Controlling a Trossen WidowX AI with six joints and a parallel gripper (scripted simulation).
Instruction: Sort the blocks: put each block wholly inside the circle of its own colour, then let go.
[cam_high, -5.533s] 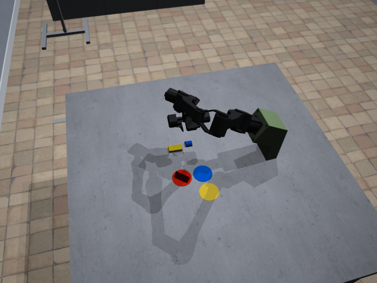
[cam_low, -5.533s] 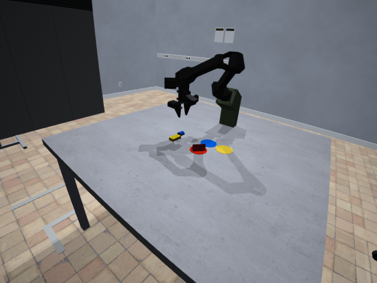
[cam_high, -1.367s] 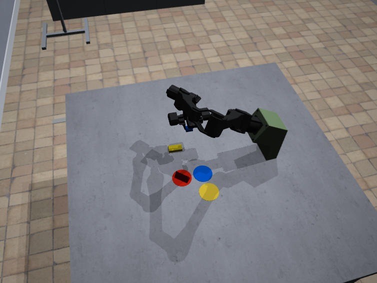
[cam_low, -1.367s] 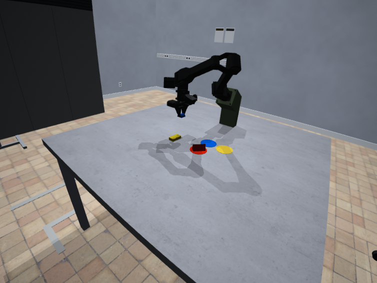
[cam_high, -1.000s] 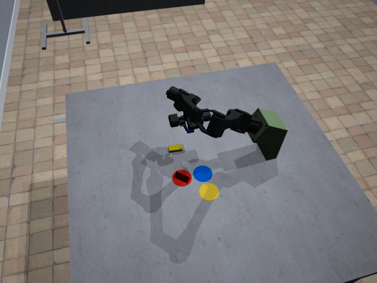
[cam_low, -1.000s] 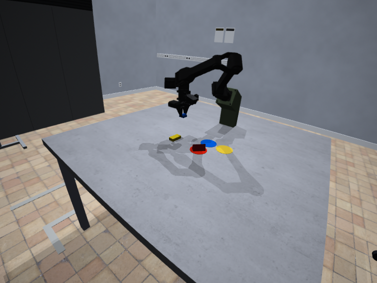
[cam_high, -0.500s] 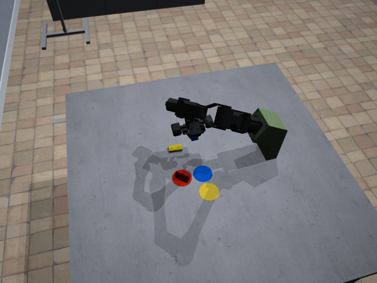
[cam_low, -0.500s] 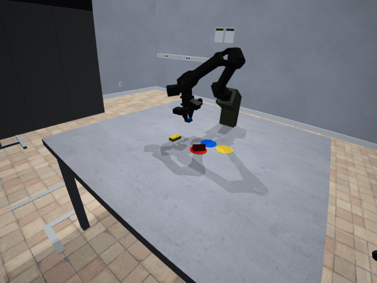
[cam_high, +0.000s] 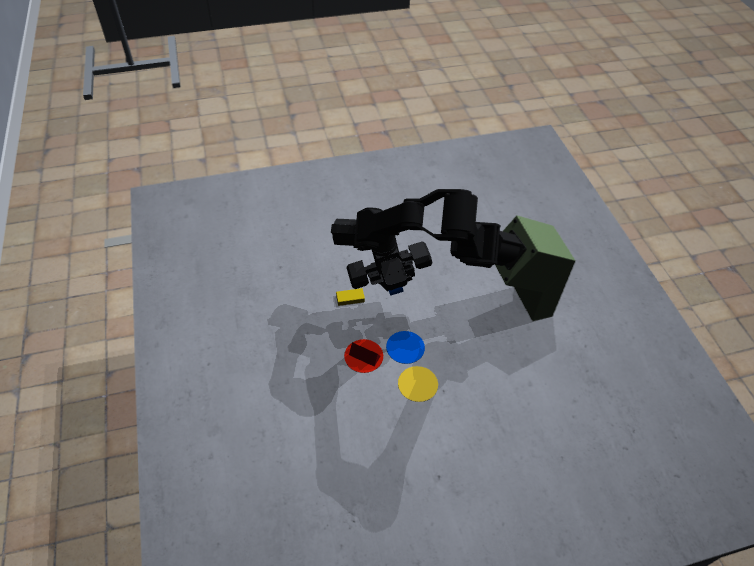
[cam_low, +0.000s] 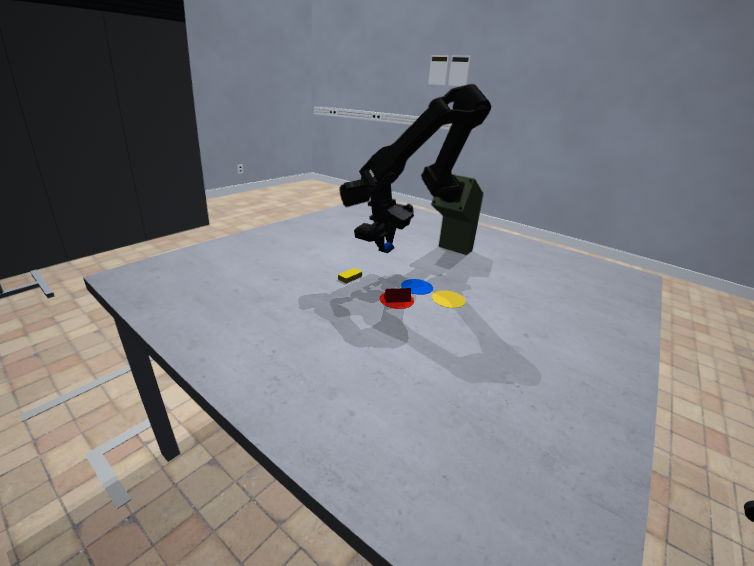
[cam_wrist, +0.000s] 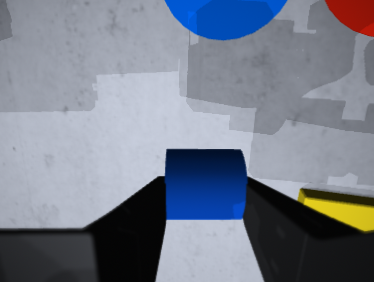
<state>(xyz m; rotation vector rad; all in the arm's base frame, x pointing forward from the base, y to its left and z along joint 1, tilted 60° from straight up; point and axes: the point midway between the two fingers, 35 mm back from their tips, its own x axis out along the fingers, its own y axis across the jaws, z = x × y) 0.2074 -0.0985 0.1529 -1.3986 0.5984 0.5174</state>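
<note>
My gripper is now 12 cm to the right of the blue circle, 11 cm above it and 2 cm short of it. Also, from my hand: blue block (3 cm below, 1 cm behind); then dark red block (12 cm ahead, 10 cm below, 9 cm to the left); then yellow block (10 cm below, 8 cm ahead, 7 cm to the right).
</note>
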